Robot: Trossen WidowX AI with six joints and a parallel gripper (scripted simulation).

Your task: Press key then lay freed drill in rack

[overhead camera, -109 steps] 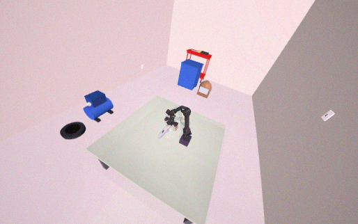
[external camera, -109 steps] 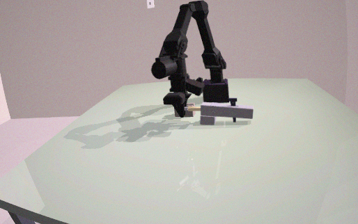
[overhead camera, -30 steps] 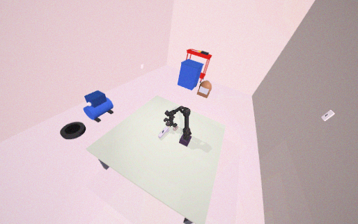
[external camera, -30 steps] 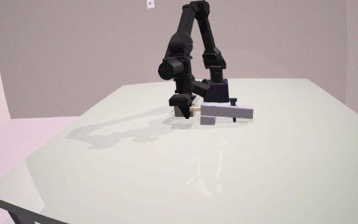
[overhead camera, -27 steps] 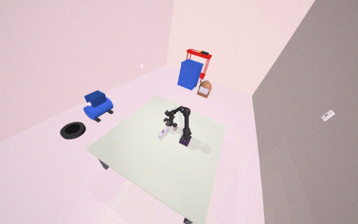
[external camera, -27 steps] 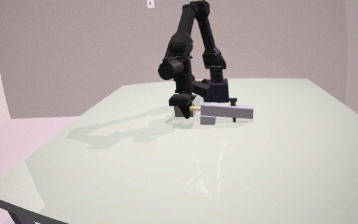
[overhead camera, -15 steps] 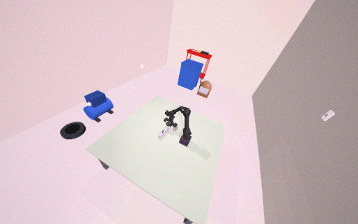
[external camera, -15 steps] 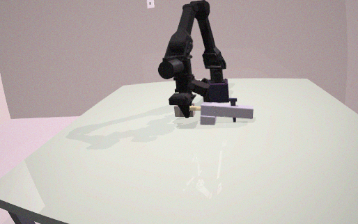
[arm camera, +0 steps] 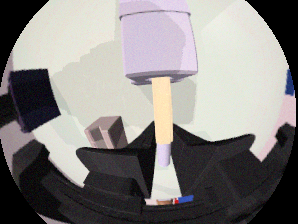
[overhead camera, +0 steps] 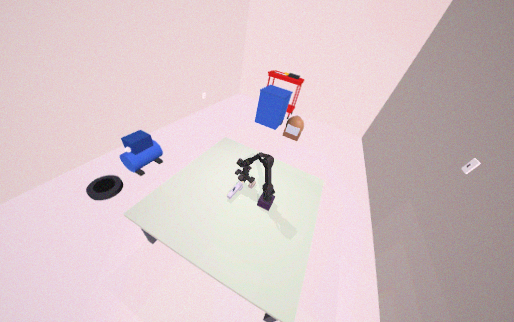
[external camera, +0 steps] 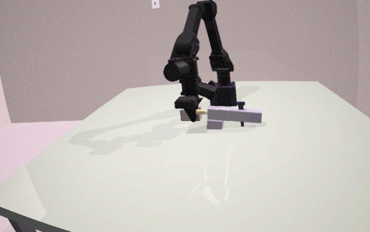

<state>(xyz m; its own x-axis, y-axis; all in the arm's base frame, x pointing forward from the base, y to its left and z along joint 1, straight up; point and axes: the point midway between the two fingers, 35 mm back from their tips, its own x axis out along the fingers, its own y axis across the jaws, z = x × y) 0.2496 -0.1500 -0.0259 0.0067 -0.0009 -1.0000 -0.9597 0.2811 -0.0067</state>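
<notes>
My gripper tip is now 1 cm short of the drill, 4 cm to the right of it and 3 cm below it. The rest, counted from my gripper tip: rack 8 cm behind, 1 cm to the right; then dark blue key 4 cm ahead, 16 cm to the left, 3 cm above; then lavender block 4 cm ahead, 13 cm to the left, 1 cm above.
</notes>
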